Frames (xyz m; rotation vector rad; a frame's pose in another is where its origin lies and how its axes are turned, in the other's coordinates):
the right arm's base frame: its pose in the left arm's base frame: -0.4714 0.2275 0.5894 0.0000 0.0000 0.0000
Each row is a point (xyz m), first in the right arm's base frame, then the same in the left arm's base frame.
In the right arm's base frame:
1: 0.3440 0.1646 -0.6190
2: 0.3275 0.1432 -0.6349
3: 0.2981 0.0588 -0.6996
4: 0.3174 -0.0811 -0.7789
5: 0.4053 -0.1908 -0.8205
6: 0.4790 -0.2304 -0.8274
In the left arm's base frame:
1: -0.1274 0.3921 -0.0296
2: -0.1439 0.3707 -0.0455
3: -0.1733 0.2863 -0.1102
4: -0.1540 0.1464 -0.1895
5: -0.0661 0.0367 -0.2311
6: 0.0076 -0.0029 -0.2380

